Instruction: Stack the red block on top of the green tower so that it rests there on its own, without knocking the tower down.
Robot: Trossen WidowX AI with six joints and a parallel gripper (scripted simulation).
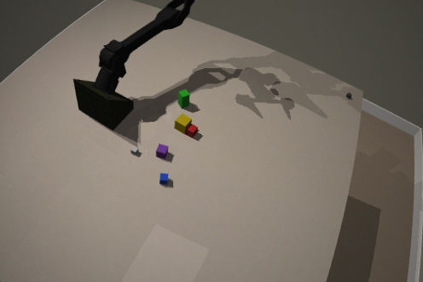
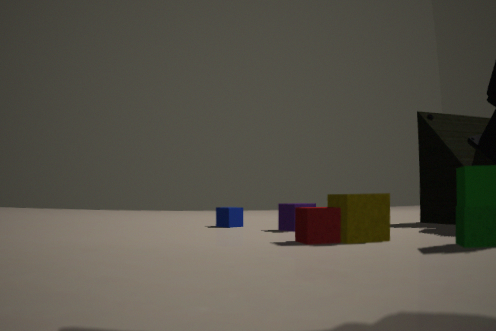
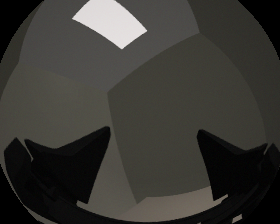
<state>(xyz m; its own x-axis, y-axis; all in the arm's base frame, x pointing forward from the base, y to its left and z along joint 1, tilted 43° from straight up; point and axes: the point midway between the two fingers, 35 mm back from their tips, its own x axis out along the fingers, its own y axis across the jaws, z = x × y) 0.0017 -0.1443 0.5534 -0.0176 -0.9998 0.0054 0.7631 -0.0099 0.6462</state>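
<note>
My gripper tip is now 20 cm short of the red block, 22 cm to the left of it and 59 cm above it. Also, from my gripper tip: small white block 7 cm ahead, 36 cm to the right, 60 cm below; then yellow block 17 cm ahead, 21 cm to the right, 59 cm below; then purple block 15 cm ahead, 33 cm to the right, 59 cm below.
</note>
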